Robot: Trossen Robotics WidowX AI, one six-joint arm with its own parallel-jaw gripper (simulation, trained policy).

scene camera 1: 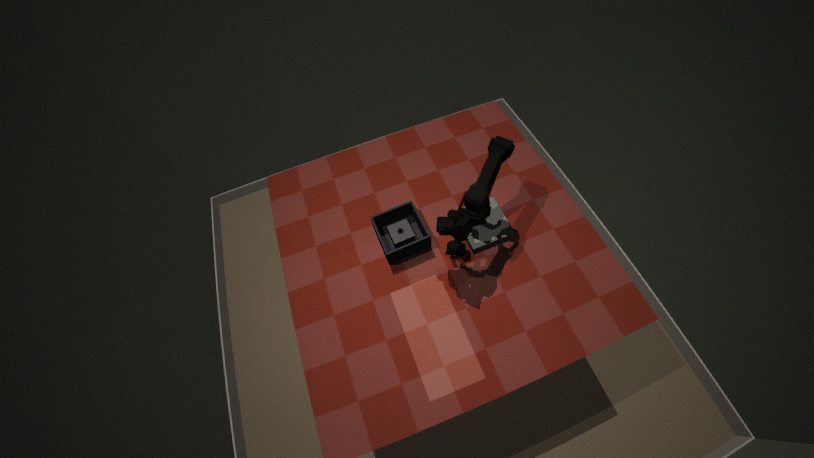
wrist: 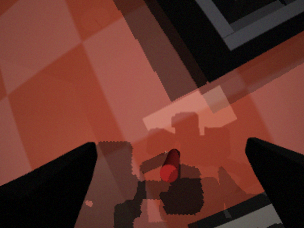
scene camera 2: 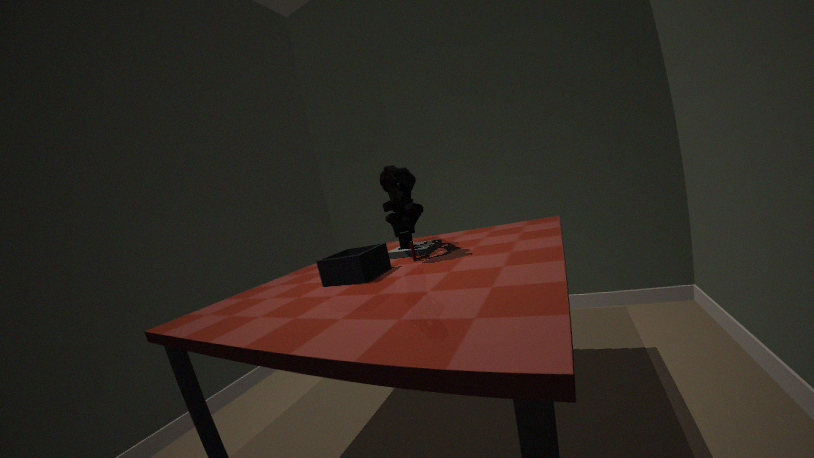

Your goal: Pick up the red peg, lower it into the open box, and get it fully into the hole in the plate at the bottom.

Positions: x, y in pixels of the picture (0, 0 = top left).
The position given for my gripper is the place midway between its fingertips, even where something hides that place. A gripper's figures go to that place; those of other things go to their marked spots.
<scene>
My gripper [scene camera 2: 403, 234] is 116 cm from the lens. A box [scene camera 2: 357, 265]: 101 cm from the lens.
</scene>
